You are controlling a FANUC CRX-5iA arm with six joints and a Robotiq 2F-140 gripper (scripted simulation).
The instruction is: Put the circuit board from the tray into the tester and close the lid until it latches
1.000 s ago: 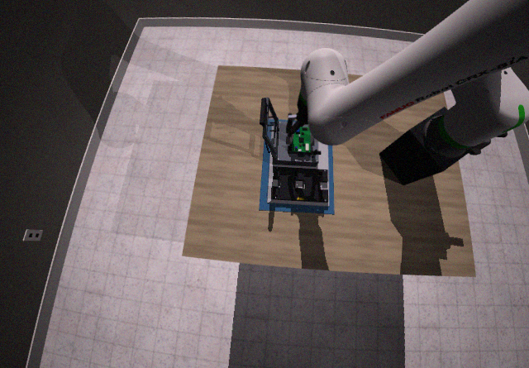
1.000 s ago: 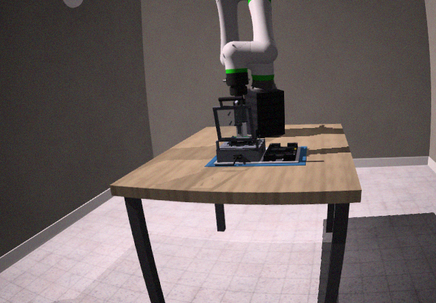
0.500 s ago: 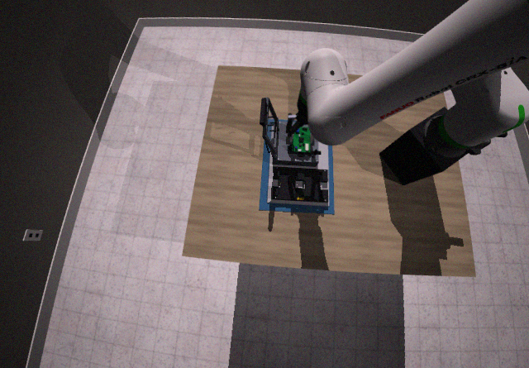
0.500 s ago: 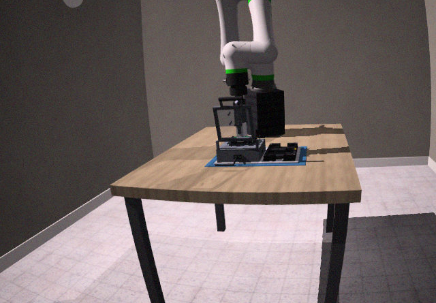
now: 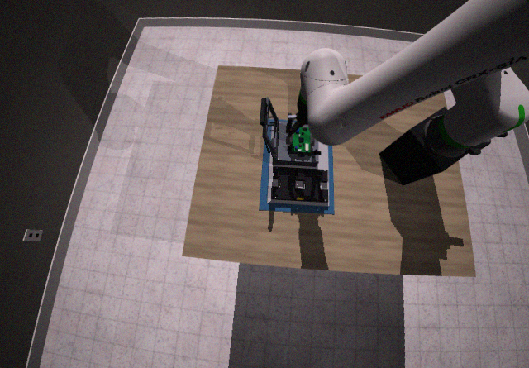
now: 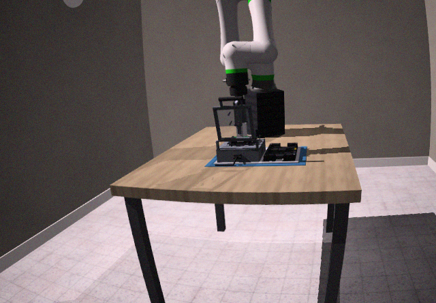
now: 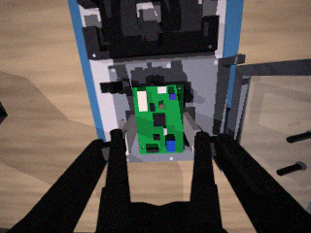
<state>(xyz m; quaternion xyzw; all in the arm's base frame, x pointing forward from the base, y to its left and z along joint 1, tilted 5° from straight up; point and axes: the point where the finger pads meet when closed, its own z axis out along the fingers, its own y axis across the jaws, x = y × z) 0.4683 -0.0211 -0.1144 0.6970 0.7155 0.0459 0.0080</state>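
Right now my hand is 20 mm above the green circuit board. Round my hand: lid (130 mm ahead, 80 mm above); then tester (40 mm to the left, 30 mm ahead, 10 mm above).
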